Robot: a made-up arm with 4 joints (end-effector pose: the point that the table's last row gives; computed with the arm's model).
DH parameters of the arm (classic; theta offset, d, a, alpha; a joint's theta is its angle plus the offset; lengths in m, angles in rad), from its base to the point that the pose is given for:
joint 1: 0 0.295 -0.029 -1.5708
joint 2: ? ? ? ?
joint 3: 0 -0.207 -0.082 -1.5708
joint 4: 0 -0.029 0.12 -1.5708
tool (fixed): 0 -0.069 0 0
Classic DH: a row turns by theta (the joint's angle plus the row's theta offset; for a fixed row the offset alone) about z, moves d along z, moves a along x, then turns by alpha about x.
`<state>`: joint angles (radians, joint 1 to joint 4).
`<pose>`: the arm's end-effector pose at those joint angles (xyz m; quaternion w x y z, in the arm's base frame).
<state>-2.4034 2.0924 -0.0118 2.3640</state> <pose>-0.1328 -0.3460 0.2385 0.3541 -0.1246 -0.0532 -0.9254</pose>
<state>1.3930 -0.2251 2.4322 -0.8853</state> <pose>-0.1520 0.0344 0.3755 0.7633 0.3070 0.4035 -0.4005</pose>
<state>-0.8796 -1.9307 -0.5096 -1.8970</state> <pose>0.0115 0.1017 0.0790 0.8394 -0.2217 0.0863 -0.4887</pose>
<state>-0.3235 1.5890 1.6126 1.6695</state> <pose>0.3398 0.0579 0.2699 0.6894 -0.7156 0.0885 -0.0698</pose>
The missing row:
joint 2: 0 0.139 -0.011 -1.5708
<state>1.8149 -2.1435 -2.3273 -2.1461</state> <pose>0.0797 -0.1954 0.3084 0.6367 -0.4752 -0.6073 0.0050</pose>
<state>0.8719 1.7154 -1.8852 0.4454</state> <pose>-0.0287 0.2507 0.3220 0.2680 0.4998 0.6174 0.5452</pose>
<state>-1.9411 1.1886 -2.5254 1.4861</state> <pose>0.0121 -0.2827 0.4380 0.3513 0.4866 -0.7904 -0.1230</pose>
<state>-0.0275 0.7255 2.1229 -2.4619</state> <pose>0.1984 0.3047 0.3484 0.0189 -0.6729 -0.4783 0.5640</pose>
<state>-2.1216 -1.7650 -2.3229 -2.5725</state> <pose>0.0946 0.2336 0.3724 0.2720 0.2337 -0.7381 0.5715</pose>
